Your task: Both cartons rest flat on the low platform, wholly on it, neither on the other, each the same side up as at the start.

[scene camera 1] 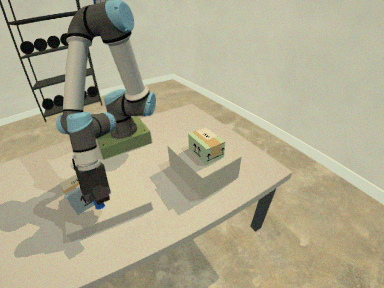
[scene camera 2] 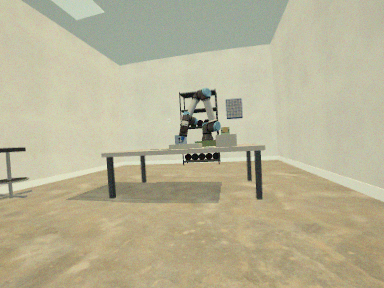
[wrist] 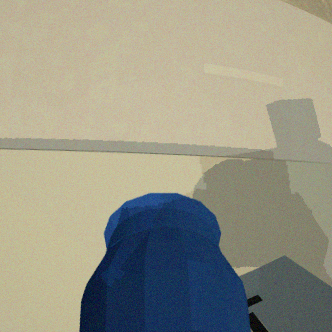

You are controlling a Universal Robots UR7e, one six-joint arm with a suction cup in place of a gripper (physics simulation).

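Pixels of known places: hand at its tool point: (scene camera 1: 100,206) (scene camera 2: 182,139) (wrist: 162,243); arm's base at its link origin: (scene camera 1: 123,131) (scene camera 2: 207,140).
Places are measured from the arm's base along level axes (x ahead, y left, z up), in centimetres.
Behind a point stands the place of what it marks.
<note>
A blue carton (scene camera 1: 75,202) {x 37.2, y -37.5, z 3.6 cm} (scene camera 2: 178,139) {x 37.2, y -35.4, z 2.9 cm} (wrist: 300,287) {x 37.3, y -37.9, z 0.7 cm} with orange tape appears upright over the low platform (scene camera 1: 120,218) {x 47.0, y -26.6, z -4.7 cm} (scene camera 2: 195,146) {x 49.0, y -17.5, z -5.5 cm} (wrist: 60,200) {x 44.5, y -26.2, z -2.4 cm}; the arm partly hides it, and its underside is hidden. A green carton (scene camera 1: 199,148) {x 50.5, y 9.5, z 9.8 cm} (scene camera 2: 225,130) {x 55.9, y 13.2, z 8.9 cm} with orange tape and black arrows stands upright on a taller block (scene camera 1: 220,181) {x 60.1, y 11.7, z -2.6 cm} (scene camera 2: 226,140) {x 60.2, y 12.7, z -1.1 cm}. My gripper (scene camera 1: 100,205) (wrist: 162,200) is a blue suction cup, tilted, in front of the blue carton in scene camera 1. Its tip shows free of any carton in the wrist view, so it looks open. Any side contact is hidden.
The green robot base (scene camera 1: 127,145) {x 9.0, y -3.1, z -3.6 cm} stands behind the platform. The table's front edge (scene camera 1: 200,235) {x 68.0, y -7.5, z -11.0 cm} runs in front of the platform and the block. A rack (scene camera 1: 45,80) with black round items stands behind the table.
</note>
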